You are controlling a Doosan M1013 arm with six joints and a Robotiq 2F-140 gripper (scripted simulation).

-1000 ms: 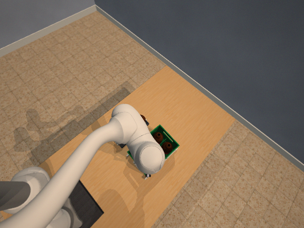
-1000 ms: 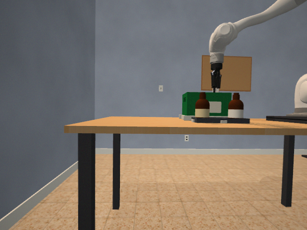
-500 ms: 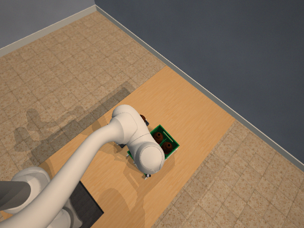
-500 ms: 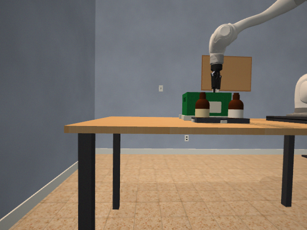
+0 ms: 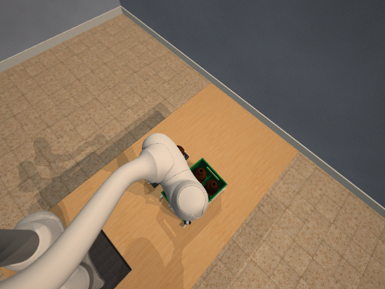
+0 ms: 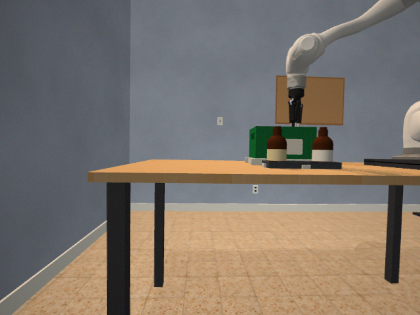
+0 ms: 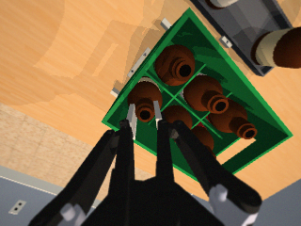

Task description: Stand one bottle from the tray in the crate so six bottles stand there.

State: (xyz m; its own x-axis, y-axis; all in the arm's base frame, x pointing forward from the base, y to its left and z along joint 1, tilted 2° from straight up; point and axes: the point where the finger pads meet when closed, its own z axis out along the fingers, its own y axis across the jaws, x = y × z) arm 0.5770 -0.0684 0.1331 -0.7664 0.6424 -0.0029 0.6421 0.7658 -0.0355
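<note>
The green crate lies 9 cm below my hand, 9 cm ahead of it and 5 cm to the left of it.
</note>
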